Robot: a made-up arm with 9 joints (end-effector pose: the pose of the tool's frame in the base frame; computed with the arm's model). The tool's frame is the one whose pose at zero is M. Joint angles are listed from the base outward.
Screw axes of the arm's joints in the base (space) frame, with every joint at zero. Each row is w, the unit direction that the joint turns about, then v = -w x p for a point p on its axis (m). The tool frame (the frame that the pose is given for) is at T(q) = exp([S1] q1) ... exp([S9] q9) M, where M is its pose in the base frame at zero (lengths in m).
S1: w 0 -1 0 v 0.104 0 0
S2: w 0 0 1 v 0.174 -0.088 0
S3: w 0 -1 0 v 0.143 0 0.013
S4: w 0 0 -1 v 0.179 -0.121 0
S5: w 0 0 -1 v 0.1 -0.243 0
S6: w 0 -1 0 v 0.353 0 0.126
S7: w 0 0 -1 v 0.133 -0.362 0
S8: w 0 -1 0 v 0.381 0 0.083
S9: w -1 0 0 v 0 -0.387 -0.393
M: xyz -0.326 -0.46 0.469 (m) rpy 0 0 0 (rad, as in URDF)
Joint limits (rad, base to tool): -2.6..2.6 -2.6..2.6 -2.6..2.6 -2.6..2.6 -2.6..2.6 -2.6..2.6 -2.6..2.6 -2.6..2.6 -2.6..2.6
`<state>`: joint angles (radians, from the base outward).
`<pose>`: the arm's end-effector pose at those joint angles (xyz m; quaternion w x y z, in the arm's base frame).
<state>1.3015 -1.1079 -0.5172 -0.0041 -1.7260 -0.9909 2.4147 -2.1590 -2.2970</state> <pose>-0.9187 -0.1268 0.2827 0.4080 -0.7072 0.0838 0.5713</pose>
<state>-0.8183 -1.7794 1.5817 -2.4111 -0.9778 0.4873 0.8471 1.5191 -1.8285</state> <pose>-0.0540 0.1739 -0.0629 0.4555 0.7433 0.4063 0.2738</pose>
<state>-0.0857 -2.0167 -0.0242 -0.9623 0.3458 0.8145 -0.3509 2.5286 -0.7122</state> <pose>-0.2399 0.1863 0.5151 0.2158 -0.4794 -0.7262 0.4429</pose>
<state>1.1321 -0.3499 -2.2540 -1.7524 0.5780 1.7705 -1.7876 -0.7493 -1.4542</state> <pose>-0.0018 -0.3897 0.3107 0.5391 0.4245 0.0017 0.7274</pose>
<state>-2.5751 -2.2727 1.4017 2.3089 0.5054 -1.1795 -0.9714 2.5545 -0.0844</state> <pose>0.2571 0.4603 0.2262 0.0218 0.1171 0.9328 -0.3402</pose>
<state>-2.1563 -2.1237 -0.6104 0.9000 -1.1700 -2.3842 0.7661 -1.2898 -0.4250</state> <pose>0.2585 0.0805 0.6343 0.9181 -0.2762 0.0929 0.2687</pose>
